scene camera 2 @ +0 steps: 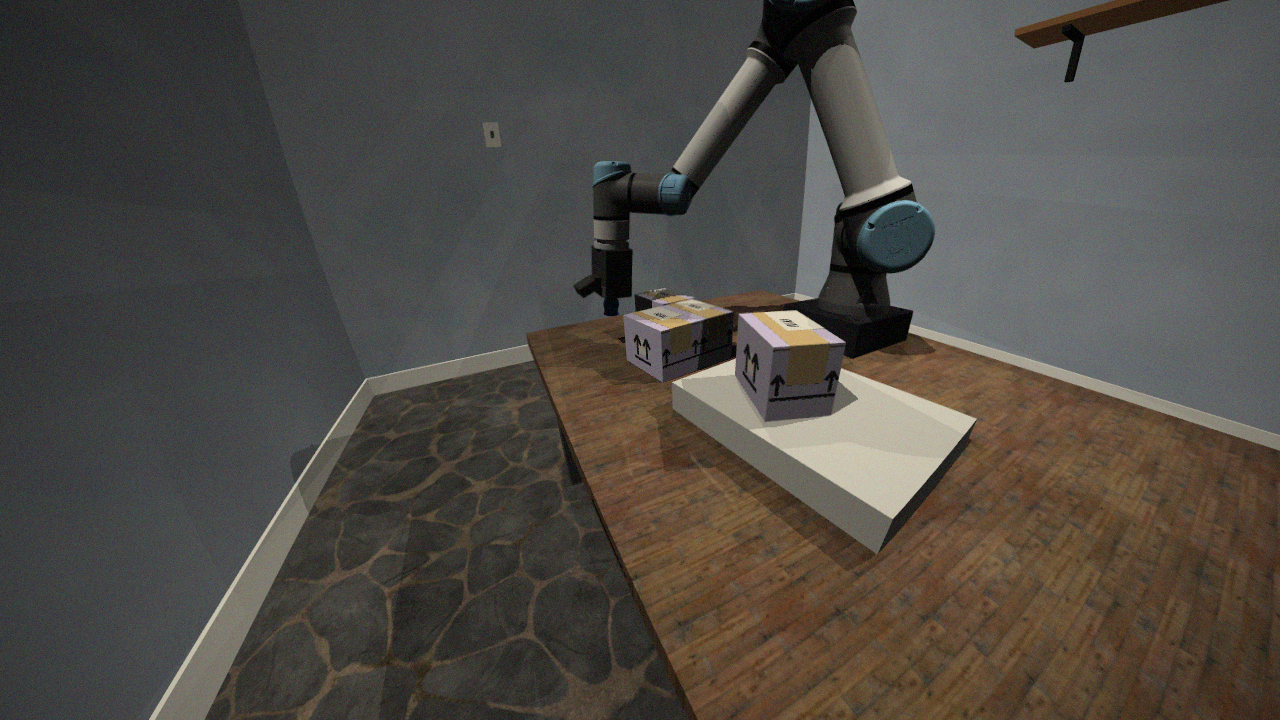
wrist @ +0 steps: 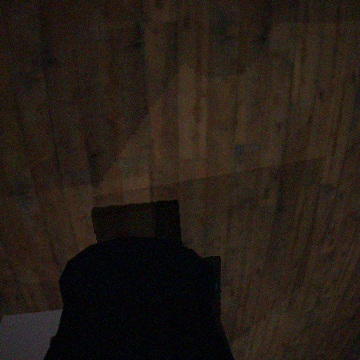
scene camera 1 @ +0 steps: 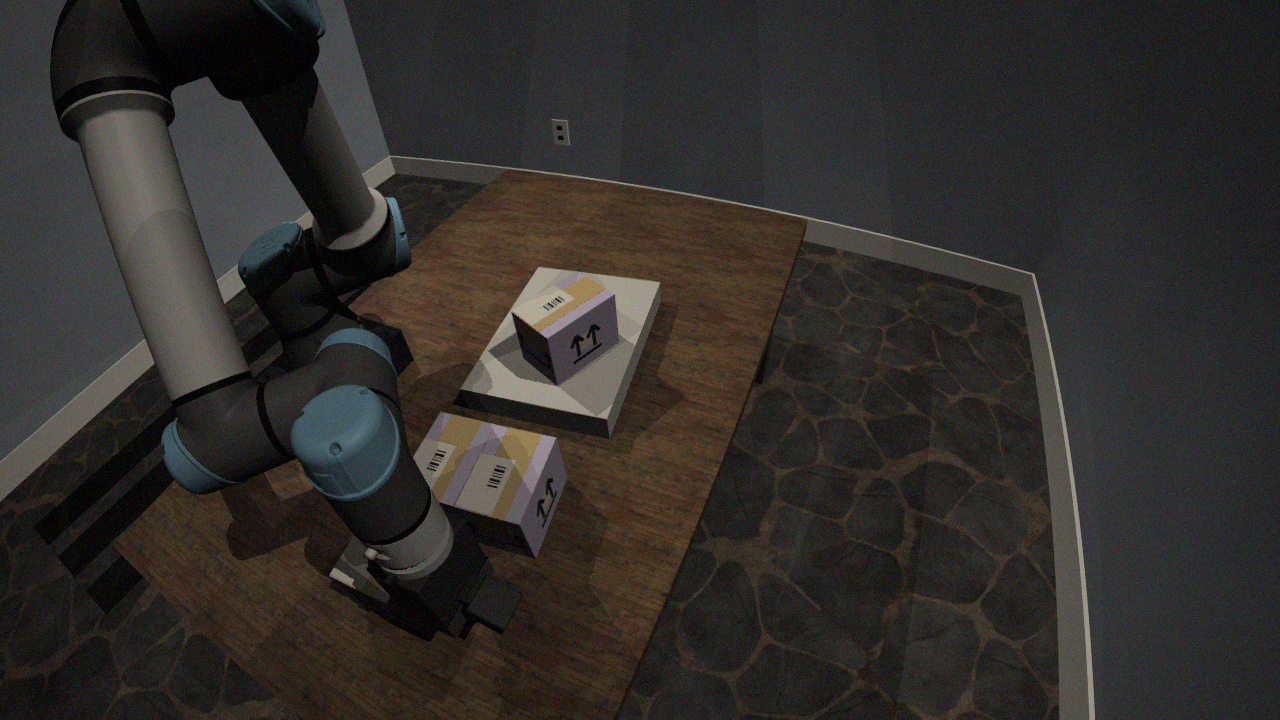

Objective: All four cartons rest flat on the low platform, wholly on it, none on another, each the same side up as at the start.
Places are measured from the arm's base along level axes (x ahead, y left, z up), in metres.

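Pixels of known places: hand, tool point: (scene camera 2: 611,313) (wrist: 138,296); arm's base, link origin: (scene camera 2: 851,307).
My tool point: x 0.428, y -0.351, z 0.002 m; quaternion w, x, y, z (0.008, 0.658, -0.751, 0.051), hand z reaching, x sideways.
Observation:
For each thing: its middle in the pictures, then the offset to it from my tool point. "*": a spot on its surface instead. Level surfaces: height alone.
- low platform, body centre: (scene camera 2: 810,414) (scene camera 1: 568,341) dx -0.027, dy +0.482, dz -0.048 m
- fourth carton, body centre: (scene camera 1: 400,559) (scene camera 2: 664,315) dx -0.119, dy +0.046, dz -0.022 m
- pale carton face, surface spot: (wrist: 27,335) * dx -0.072, dy +0.084, dz -0.055 m
- wooden table, surface height: dz -0.072 m
One carton (scene camera 1: 572,335) (scene camera 2: 792,367) stands upright on the low platform (scene camera 1: 537,395) (scene camera 2: 881,447). Two cartons stand close together on the table beside it: one (scene camera 1: 503,479) (scene camera 2: 650,344) nearer the table's side edge, the other (scene camera 1: 435,461) (scene camera 2: 714,313) further in. A fourth carton (scene camera 1: 362,565) (scene camera 2: 656,294) is behind them, mostly hidden by the arm in scene camera 1. A pale carton face (wrist: 27,335) shows at the lower left of the wrist view. My suction gripper (scene camera 1: 438,604) (scene camera 2: 611,307) (wrist: 140,300) hangs low beside the fourth carton; no carton appears on its cup.
The wooden table (scene camera 1: 662,214) (scene camera 2: 1074,519) carries everything. The arm's base (scene camera 2: 863,328) stands at the table's far side in scene camera 2. A wall shelf (scene camera 2: 1100,22) is high at the right. Stone floor (scene camera 1: 859,501) lies past the table edge.

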